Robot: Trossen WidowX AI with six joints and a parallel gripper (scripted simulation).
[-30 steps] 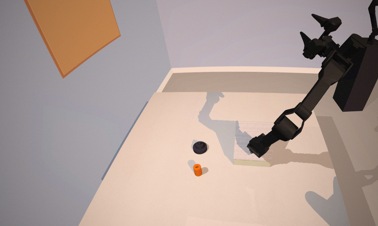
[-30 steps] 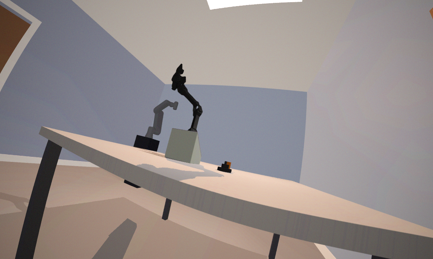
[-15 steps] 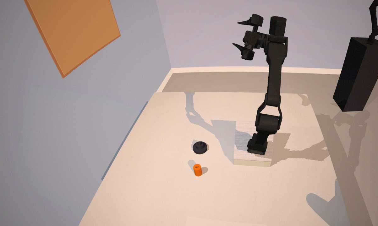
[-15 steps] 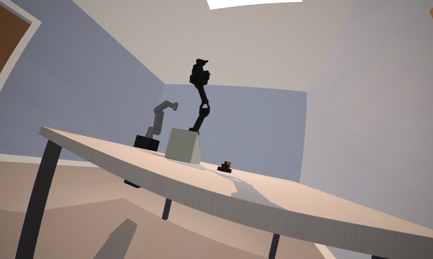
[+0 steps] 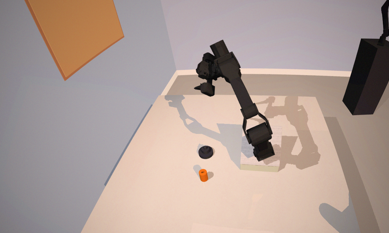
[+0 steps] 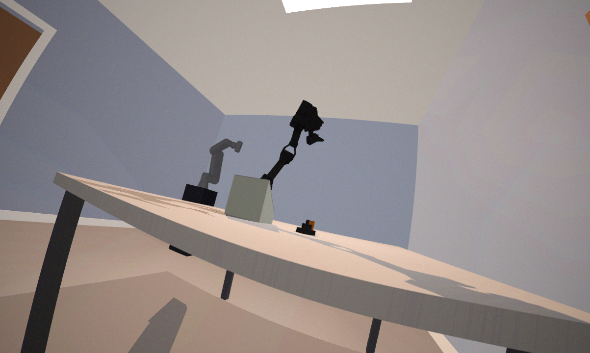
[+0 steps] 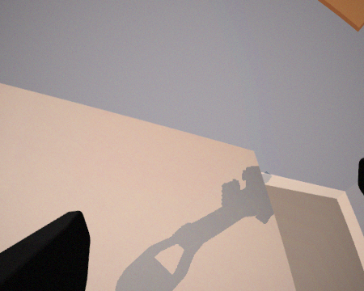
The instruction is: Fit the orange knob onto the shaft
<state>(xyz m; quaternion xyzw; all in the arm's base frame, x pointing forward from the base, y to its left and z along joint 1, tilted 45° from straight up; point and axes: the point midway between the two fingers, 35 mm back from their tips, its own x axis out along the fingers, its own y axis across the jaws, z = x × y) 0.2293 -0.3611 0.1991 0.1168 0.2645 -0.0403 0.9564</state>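
Right now my gripper tip is 43 cm above the orange knob and 22 cm to the right of it. Round my gripper tip: pedestal 43 cm below, 4 cm to the left.
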